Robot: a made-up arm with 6 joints. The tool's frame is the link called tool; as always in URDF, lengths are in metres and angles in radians. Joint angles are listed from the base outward. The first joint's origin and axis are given. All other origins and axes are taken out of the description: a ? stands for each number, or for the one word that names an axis. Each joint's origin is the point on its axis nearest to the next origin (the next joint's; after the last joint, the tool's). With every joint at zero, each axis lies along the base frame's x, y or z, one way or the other. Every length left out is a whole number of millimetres.
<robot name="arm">
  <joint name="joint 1" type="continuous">
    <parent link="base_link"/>
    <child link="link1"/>
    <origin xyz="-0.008 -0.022 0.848"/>
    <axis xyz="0 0 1"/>
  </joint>
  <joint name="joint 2" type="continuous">
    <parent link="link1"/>
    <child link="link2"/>
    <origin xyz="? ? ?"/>
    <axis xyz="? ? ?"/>
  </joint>
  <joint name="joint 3" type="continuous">
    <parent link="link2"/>
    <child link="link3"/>
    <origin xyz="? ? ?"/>
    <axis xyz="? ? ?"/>
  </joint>
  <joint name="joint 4" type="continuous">
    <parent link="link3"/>
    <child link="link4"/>
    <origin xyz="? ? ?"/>
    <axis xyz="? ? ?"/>
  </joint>
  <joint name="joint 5" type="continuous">
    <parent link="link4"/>
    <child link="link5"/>
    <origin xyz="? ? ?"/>
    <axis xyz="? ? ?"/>
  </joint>
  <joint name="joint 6" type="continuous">
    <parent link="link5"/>
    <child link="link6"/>
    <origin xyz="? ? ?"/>
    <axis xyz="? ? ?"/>
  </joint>
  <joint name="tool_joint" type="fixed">
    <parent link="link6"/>
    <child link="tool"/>
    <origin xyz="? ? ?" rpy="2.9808 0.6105 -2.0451"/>
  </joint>
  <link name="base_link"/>
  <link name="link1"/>
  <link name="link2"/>
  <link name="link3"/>
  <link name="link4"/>
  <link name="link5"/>
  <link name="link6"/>
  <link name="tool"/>
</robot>
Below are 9 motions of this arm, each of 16 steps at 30 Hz.
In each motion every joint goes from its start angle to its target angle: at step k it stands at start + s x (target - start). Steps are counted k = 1, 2, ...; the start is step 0. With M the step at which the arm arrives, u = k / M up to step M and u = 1 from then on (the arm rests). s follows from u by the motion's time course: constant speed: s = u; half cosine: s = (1 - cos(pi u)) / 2; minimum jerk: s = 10 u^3 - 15 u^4 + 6 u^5.
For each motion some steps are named. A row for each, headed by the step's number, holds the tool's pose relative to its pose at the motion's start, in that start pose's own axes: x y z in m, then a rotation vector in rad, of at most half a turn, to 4 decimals.
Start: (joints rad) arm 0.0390 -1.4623 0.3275 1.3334 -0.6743 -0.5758
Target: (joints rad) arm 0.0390 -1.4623 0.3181 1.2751 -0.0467 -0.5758
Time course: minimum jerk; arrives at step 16
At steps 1, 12, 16:
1: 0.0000 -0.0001 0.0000 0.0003 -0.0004 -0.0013
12: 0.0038 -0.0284 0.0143 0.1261 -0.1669 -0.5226
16: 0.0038 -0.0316 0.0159 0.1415 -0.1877 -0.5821

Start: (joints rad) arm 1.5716 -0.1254 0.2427 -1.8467 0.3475 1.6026
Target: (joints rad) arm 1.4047 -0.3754 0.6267 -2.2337 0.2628 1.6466
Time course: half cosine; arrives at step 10
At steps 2, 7, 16:
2: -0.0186 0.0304 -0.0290 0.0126 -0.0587 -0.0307
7: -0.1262 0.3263 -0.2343 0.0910 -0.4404 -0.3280
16: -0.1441 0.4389 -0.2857 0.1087 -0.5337 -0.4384

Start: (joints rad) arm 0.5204 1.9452 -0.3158 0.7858 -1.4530 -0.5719
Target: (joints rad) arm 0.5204 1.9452 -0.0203 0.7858 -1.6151 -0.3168
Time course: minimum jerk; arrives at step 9
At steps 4, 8, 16:
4: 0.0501 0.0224 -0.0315 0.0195 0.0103 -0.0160
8: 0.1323 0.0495 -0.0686 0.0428 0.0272 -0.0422
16: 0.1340 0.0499 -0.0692 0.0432 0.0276 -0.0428

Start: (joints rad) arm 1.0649 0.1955 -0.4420 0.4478 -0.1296 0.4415
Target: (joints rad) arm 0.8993 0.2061 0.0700 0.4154 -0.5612 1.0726
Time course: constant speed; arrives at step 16
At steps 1, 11, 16:
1: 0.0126 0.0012 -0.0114 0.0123 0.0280 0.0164
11: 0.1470 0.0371 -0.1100 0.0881 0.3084 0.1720
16: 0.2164 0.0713 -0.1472 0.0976 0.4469 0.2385

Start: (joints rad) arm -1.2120 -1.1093 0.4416 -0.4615 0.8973 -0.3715
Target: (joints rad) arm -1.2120 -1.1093 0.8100 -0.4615 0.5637 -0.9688
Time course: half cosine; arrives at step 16
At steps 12, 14, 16:
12: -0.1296 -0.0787 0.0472 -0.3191 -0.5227 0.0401
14: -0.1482 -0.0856 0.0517 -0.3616 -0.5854 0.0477
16: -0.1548 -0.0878 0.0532 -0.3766 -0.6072 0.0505

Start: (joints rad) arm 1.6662 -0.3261 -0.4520 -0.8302 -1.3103 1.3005
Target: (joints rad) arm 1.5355 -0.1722 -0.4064 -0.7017 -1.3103 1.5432
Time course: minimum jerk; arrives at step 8
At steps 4, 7, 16:
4: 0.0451 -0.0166 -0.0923 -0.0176 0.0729 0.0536
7: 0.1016 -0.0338 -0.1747 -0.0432 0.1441 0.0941
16: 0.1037 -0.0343 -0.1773 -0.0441 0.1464 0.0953

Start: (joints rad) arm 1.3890 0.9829 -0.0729 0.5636 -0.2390 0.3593
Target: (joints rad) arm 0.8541 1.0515 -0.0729 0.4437 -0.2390 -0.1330
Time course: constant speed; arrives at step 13
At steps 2, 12, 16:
2: 0.1171 -0.0735 0.0754 -0.0880 -0.1448 0.0346
12: 0.6341 -0.3214 0.6042 -0.5031 -0.8809 0.2320
16: 0.6767 -0.3345 0.6685 -0.5424 -0.9554 0.2539

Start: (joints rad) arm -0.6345 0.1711 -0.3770 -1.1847 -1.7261 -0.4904
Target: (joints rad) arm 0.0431 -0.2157 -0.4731 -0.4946 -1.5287 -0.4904
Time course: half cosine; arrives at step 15
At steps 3, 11, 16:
3: 0.0271 -0.0253 0.0271 0.0936 0.0056 0.0609
11: 0.2869 -0.1102 0.1697 0.8338 0.2114 0.4107
16: 0.3491 -0.1014 0.1855 0.9948 0.2967 0.4562

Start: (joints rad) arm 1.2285 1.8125 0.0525 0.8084 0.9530 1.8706
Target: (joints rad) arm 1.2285 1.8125 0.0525 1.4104 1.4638 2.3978
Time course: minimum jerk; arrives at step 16
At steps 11, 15, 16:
11: 0.0020 -0.1328 -0.0439 0.7130 0.4163 0.2925
15: -0.0015 -0.1594 -0.0602 0.8507 0.4807 0.3847
16: -0.0016 -0.1597 -0.0604 0.8524 0.4814 0.3859

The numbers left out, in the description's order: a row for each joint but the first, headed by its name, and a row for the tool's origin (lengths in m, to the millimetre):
joint 2: xyz -0.001 0.06 0, axis 0 1 0
joint 3: xyz 0.006 0 1.685, axis 0 -1 0
joint 4: xyz 0.495 0 0.003, axis -1 0 0
joint 5: xyz 0 -0.324 0.001, axis 0 -1 0
joint 6: xyz -0.013 0 -0.012, axis -1 0 0
tool: xyz 0 -0.028 0.01

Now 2 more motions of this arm.
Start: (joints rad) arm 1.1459 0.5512 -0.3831 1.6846 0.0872 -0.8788
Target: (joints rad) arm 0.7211 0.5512 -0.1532 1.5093 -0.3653 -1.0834
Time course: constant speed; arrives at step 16
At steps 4, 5, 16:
4: 0.1727 -0.0260 0.0025 -0.0150 -0.1602 0.2053
5: 0.2161 -0.0300 0.0056 -0.0192 -0.2005 0.2566
16: 0.6814 -0.0084 0.1023 -0.0707 -0.6449 0.8207

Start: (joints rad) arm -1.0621 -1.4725 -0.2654 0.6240 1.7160 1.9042
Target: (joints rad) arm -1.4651 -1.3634 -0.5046 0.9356 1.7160 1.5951
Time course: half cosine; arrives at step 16
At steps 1, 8, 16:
1: -0.0054 -0.0026 -0.0040 0.0028 -0.0069 -0.0046
8: -0.2759 -0.0967 -0.2249 0.1160 -0.3479 -0.2637
16: -0.5354 -0.1085 -0.4760 0.1702 -0.6670 -0.5733

